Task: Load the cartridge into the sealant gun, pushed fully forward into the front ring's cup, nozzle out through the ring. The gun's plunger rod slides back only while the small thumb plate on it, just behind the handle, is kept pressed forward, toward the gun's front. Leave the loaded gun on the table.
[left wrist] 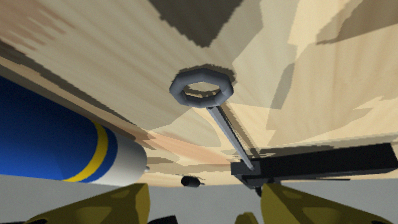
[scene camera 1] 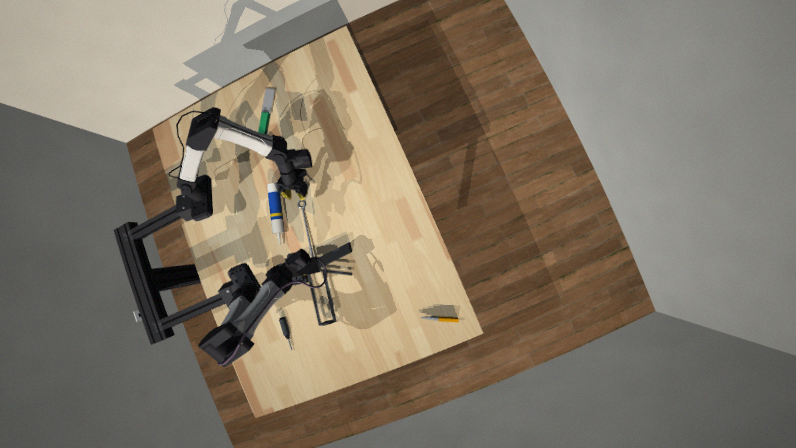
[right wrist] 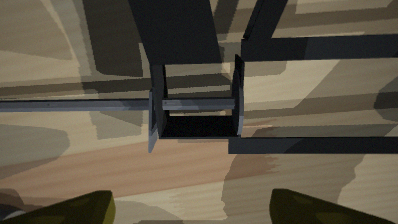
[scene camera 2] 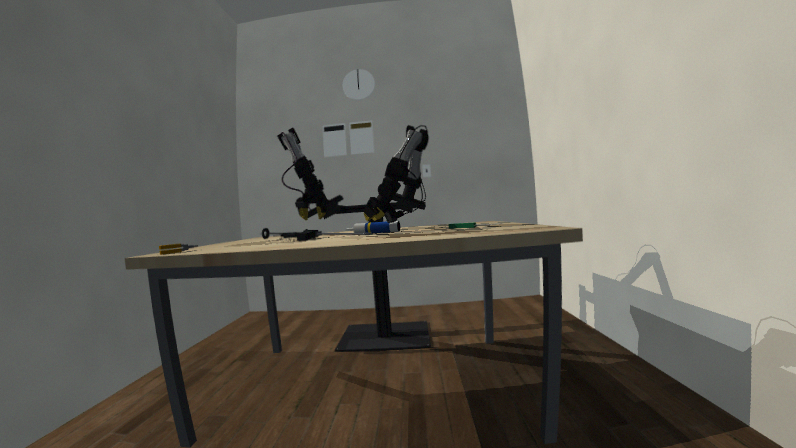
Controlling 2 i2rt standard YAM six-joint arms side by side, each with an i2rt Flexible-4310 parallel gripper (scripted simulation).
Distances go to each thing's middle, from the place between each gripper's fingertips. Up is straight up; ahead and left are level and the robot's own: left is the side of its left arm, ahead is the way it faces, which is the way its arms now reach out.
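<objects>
Offsets from my right hand: the cartridge [left wrist: 53, 142] is 7 cm below, 2 cm behind and 27 cm to the left; the plunger rod [left wrist: 211, 103] is 8 cm below, 6 cm ahead and 11 cm to the left.
Offsets from my left hand: the cartridge is 40 mm below and 130 mm behind, while the plunger rod is 60 mm below, 60 mm behind and 150 mm to the right.
</objects>
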